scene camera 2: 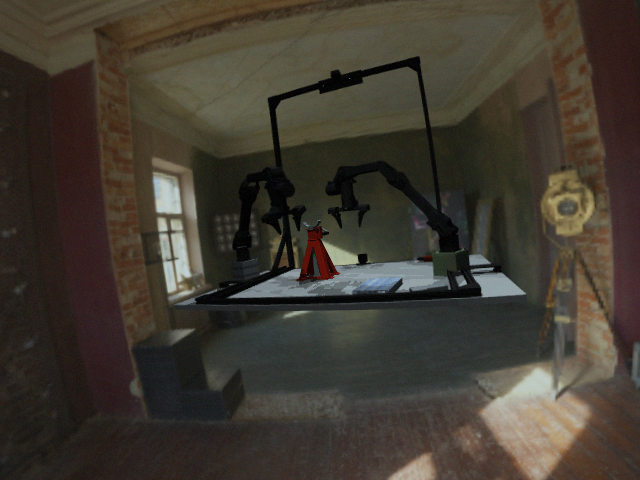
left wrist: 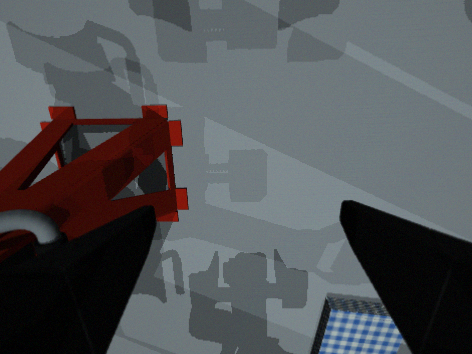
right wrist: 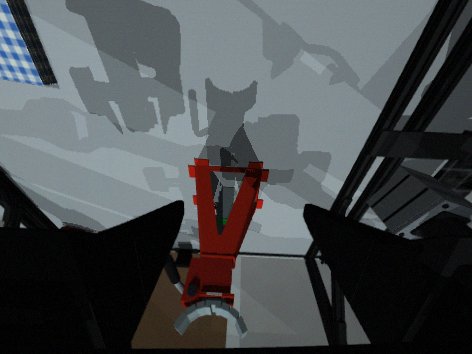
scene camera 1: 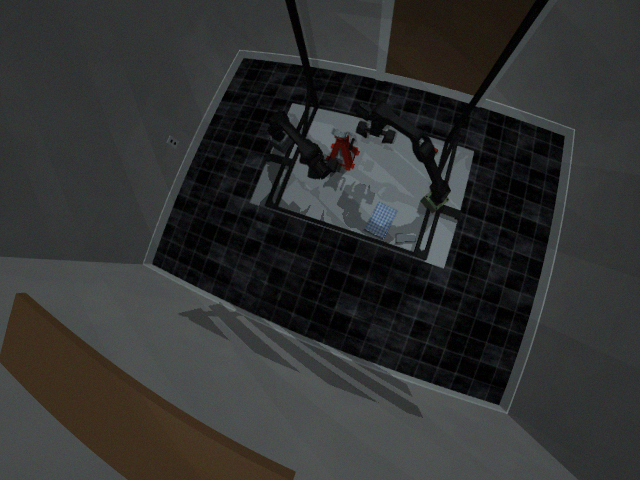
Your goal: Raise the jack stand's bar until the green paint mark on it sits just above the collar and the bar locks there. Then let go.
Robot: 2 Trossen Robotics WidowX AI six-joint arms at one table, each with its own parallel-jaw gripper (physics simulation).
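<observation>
The red jack stand stands upright on the table. Its grey curved saddle is a little above the collar. In the right wrist view the grey bar shows between the legs, with the green paint mark on it below the collar. A dark lever sticks out from the collar's side. My right gripper is open and empty, left of the saddle in scene camera 2. My left gripper is open and empty, right of it.
A blue checked block lies near the table's front edge, beside a flat grey piece. A red object and a small black one lie farther back. Black rails edge the work area.
</observation>
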